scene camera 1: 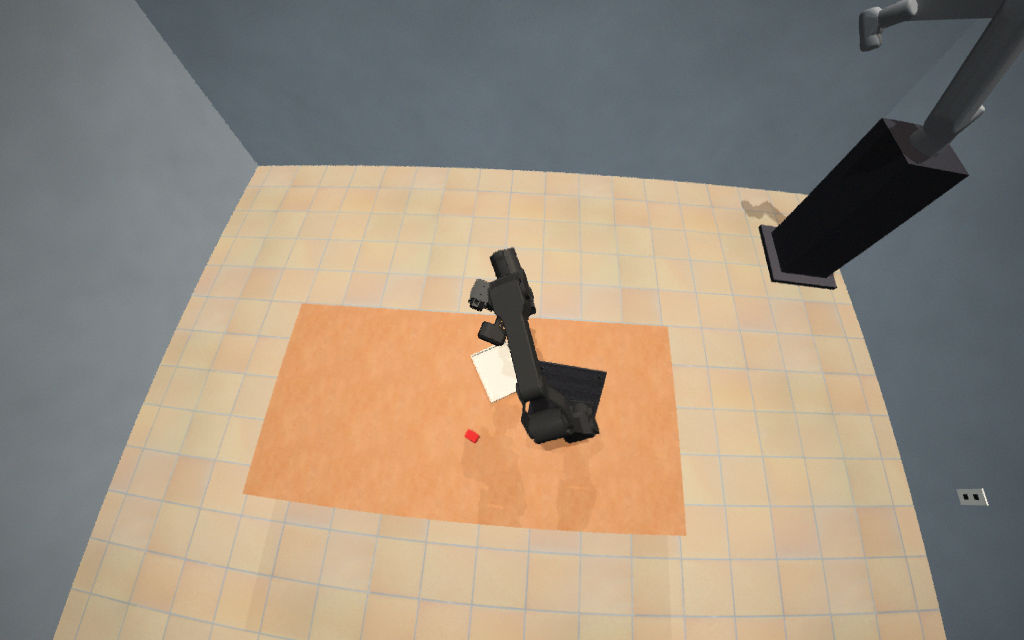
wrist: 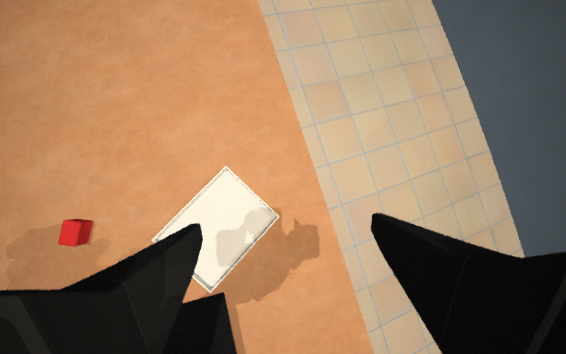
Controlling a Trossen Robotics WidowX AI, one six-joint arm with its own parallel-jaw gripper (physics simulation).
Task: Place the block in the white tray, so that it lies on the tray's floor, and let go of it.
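Seen in the pictures: gripper, fingertip midpoint: [scene camera 1: 493,312] [wrist: 288,226]; arm's base, origin of the base link: [scene camera 1: 579,411].
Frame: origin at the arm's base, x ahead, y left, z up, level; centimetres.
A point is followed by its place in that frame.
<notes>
A red block [scene camera 1: 471,436] @(z -10.4, x 30.0, y 9.3 cm) [wrist: 75,233] @(z -10.3, x 29.8, y 8.1 cm) lies on the orange table top, outside the white tray and apart from it. The white tray [scene camera 1: 481,376] @(z -13.2, x 30.2, y -10.1 cm) [wrist: 190,203] @(z -11.8, x 29.8, y -9.0 cm) lies flat on the table top beside the arm's base. The arm hides part of it in the scene view, and a finger covers one corner in the wrist view. My gripper [wrist: 288,226] @(z 15.9, x 26.1, y -19.8 cm) is wide open, with nothing between its fingers. It hangs high above the table top, near the tray's side and away from the block. In the scene view its fingertips are hard to make out.
A black base plate [scene camera 1: 585,377] @(z 7.7, x 0.1, y -7.5 cm) carries the arm and stands close to the tray. The orange table top [scene camera 1: 362,392] @(z -13.5, x 68.2, y 0.1 cm) [wrist: 150,100] @(z -13.5, x 49.9, y -6.0 cm) ends at a straight edge, with tiled floor [scene camera 1: 422,249] [wrist: 350,115] beyond. A dark pedestal [scene camera 1: 860,211] with a grey arm stands far off at the right.
</notes>
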